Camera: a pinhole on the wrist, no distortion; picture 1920 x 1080 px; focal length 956.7 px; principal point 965.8 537.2 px. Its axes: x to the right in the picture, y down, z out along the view. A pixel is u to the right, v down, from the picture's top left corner.
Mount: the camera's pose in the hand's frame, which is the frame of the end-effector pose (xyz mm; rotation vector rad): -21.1 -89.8 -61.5 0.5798 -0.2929 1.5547
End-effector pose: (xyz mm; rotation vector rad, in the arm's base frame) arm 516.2 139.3 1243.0 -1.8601 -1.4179 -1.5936
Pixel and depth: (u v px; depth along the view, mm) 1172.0 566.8 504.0
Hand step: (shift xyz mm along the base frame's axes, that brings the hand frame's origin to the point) 19.2 462.2 -181.0
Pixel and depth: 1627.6 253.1 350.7
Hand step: 131.1 353.9 -3.4
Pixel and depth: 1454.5 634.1 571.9
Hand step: 208.8 516.2 -216.2
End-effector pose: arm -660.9 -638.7 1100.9 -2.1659 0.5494 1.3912
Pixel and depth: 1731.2 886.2 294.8
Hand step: -230.1 243.4 -40.6
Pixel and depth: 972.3 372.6 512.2
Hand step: 11.4 478.8 -201.3
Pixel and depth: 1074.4 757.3 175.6
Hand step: 12.9 196.5 23.2
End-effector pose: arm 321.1 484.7 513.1 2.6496 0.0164 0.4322
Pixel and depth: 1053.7 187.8 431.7
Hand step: 307.7 130.8 -303.0
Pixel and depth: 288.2 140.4 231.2
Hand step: 135.9 303.0 -141.0
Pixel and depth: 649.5 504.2 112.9
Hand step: 16.9 156.3 -88.5
